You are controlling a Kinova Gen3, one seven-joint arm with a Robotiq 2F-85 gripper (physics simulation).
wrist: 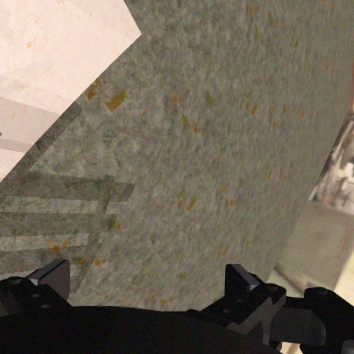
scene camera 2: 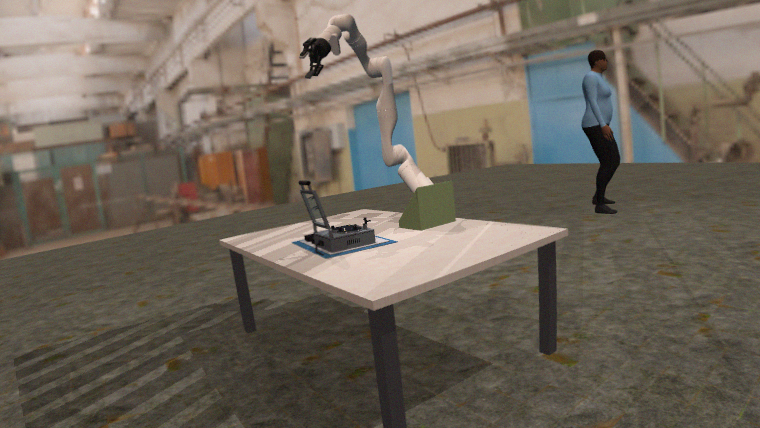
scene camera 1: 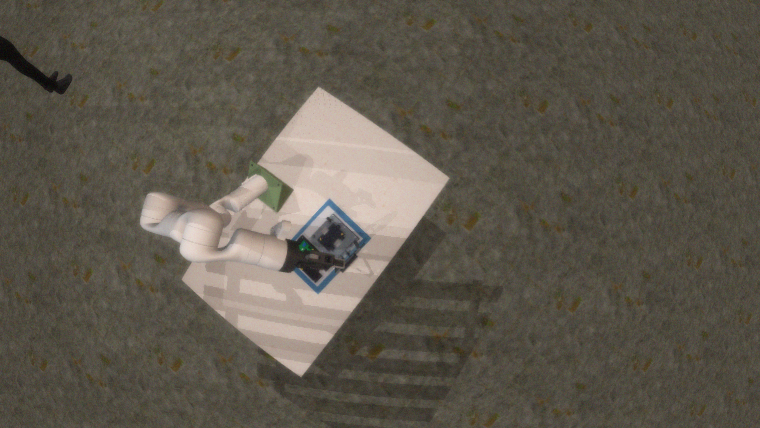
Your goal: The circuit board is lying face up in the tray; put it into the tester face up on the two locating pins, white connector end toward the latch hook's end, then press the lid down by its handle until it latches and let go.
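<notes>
The green circuit board shows in part beside my arm in scene camera 1, in the dark tray; the arm hides the rest, and its white connector cannot be made out. The grey tester stands beside the tray. Its lid is raised, with the dark handle at the top and the latch hook at the opposite end. My gripper is open and empty, high above the table. In scene camera 1 it overlaps the lid side of the tester. The locating pins are too small to tell.
A blue-bordered mat lies under the tester and tray on the pale table. The green arm mount stands at the table's edge. A person stands away from the table.
</notes>
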